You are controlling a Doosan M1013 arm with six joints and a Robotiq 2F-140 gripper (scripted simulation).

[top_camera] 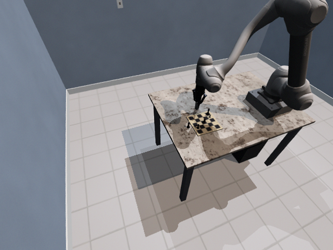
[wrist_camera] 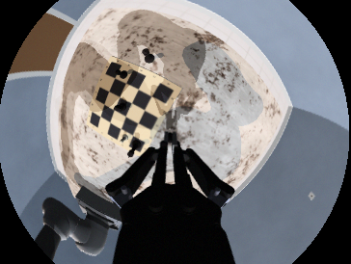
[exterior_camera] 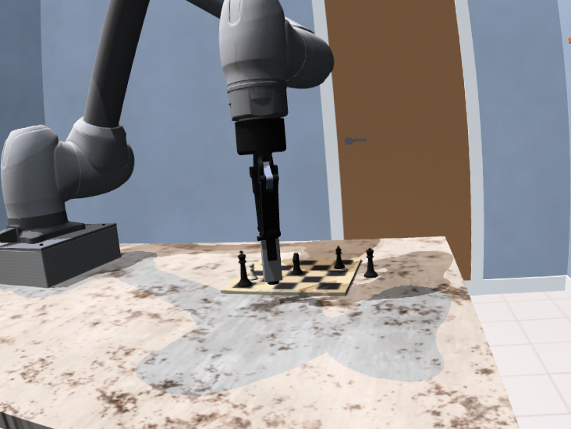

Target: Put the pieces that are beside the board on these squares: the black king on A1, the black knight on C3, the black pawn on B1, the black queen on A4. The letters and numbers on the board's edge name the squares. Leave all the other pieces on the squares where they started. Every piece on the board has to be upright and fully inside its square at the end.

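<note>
Right now the black king is 8 cm behind my hand, 6 cm to the left of it and 3 cm below it. Round my hand: small chessboard: 1 cm behind, 14 cm to the left, 7 cm below; white pawn: 8 cm behind, 10 cm to the left, 5 cm below; black pawn: 3 cm below.
</note>
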